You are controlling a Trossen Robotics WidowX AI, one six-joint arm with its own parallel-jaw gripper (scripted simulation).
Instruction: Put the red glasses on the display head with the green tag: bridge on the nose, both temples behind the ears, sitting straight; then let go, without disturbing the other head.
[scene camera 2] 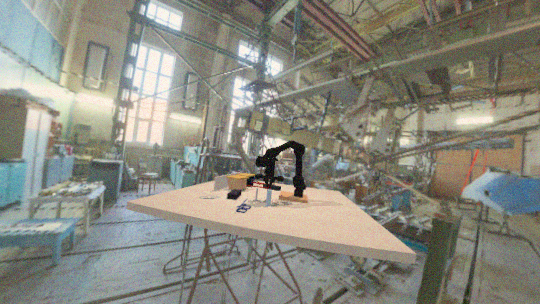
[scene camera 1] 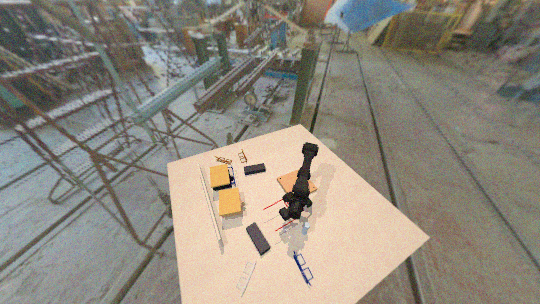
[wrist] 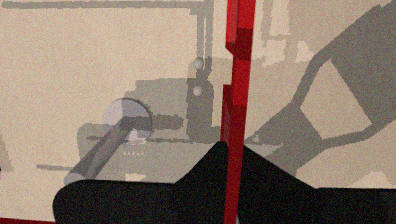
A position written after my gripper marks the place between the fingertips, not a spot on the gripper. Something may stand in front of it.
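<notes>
A post [wrist: 126,121] is visible, together with my gripper [wrist: 227,150].
</notes>
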